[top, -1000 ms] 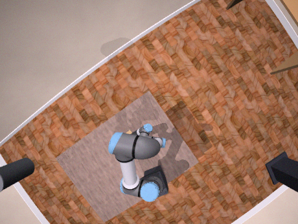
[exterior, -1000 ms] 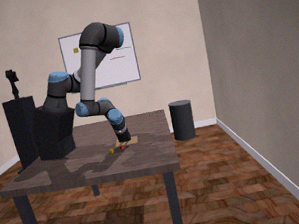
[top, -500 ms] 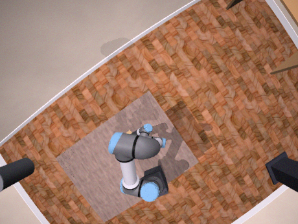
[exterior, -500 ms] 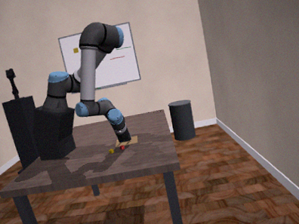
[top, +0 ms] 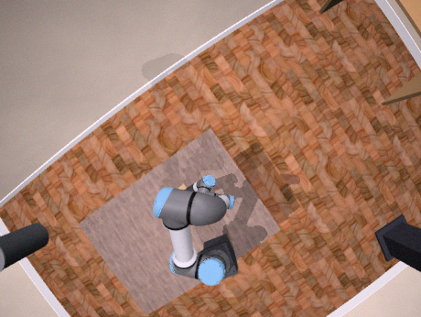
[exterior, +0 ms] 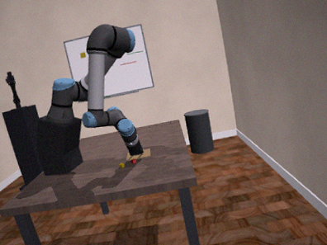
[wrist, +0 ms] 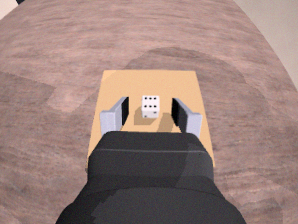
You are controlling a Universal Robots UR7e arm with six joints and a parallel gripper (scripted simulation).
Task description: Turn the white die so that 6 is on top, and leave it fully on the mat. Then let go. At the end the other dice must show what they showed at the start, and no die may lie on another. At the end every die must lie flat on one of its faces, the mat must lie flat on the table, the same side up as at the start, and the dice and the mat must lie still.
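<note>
My hand is 1 cm to the right of the white die and 1 cm above it. From my hand the other things lie so: yellow die: 15 cm to the right, 6 cm behind, 2 cm below; red die: 12 cm to the right, 2 cm below; tan mat: 3 cm below, 1 cm to the left.
</note>
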